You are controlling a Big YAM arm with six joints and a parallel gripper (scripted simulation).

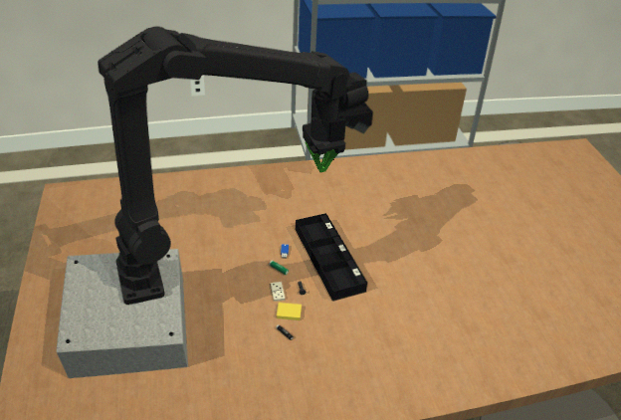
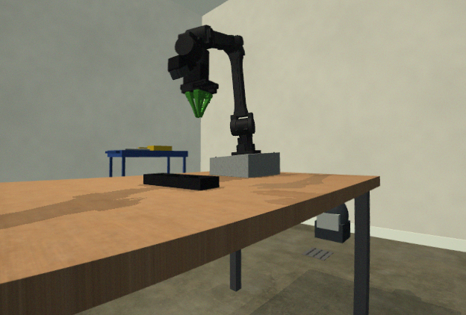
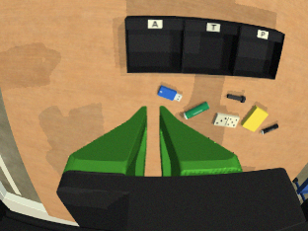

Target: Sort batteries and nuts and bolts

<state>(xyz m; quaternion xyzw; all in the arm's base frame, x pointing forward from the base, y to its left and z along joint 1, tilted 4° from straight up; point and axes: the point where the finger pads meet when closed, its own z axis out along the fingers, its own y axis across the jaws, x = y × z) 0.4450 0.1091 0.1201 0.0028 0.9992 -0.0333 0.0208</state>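
My hand is 21 cm above the dark bolt, 16 cm to the left of it and 10 cm past it. Also, from my hand: black tray (20 cm below, 8 cm to the right); then blue usb stick (21 cm below, 10 cm behind, 3 cm to the right); then green battery (21 cm below, 13 cm behind, 8 cm to the right).
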